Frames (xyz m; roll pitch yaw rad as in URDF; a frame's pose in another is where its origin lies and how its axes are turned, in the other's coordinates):
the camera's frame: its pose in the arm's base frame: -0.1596 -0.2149 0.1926 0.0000 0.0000 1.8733
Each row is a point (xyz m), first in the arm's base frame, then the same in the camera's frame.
Working: the arm's base frame: its pose in the camera's frame: 0.1576 -0.2164 -0.1926 0.0000 0.0000 -1.8733

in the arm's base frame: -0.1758 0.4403 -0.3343
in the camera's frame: 0.6303 -0.1797 -0.5269
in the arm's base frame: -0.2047 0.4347 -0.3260
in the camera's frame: 0.6335 -0.1505 -0.5186
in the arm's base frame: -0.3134 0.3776 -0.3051
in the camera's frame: 0.6114 -0.0297 -0.4977
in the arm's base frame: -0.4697 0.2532 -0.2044
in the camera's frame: 0.5392 0.1566 -0.3970
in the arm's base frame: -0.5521 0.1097 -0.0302
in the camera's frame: 0.4268 0.2780 -0.2228
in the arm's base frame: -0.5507 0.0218 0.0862
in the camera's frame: 0.3425 0.3028 -0.1064
